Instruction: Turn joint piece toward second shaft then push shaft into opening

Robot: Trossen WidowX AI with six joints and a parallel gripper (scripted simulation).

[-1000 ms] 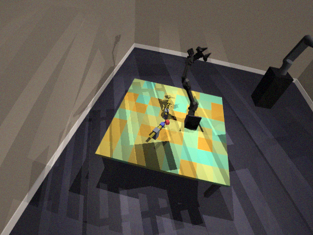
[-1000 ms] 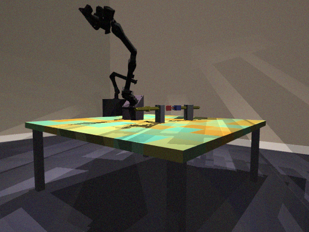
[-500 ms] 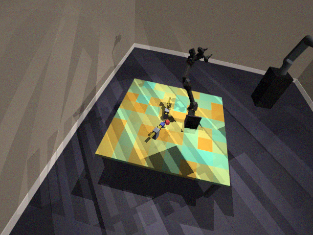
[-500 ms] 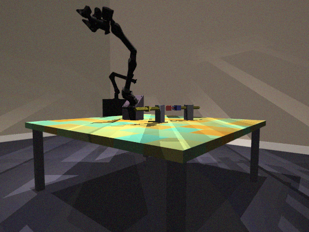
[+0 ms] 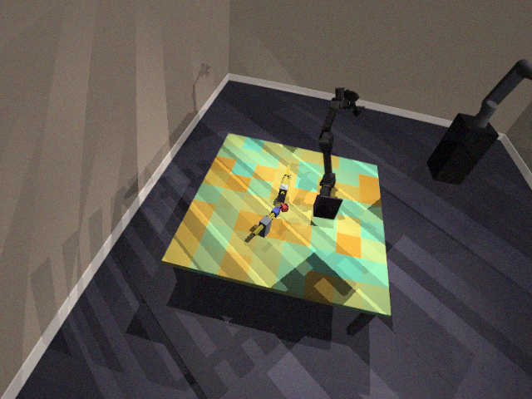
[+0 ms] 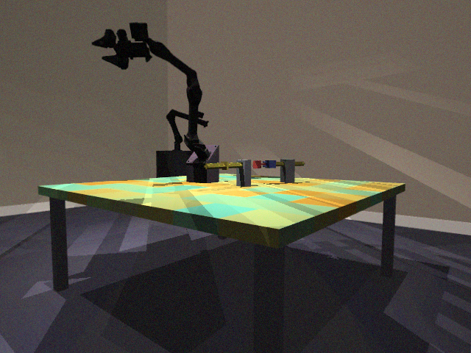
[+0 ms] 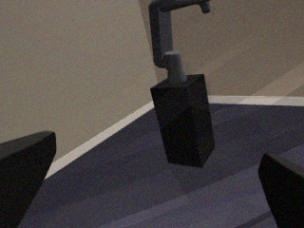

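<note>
The red joint piece lies 410 mm ahead of my gripper tip, 640 mm to the left of it and 480 mm below it.
</note>
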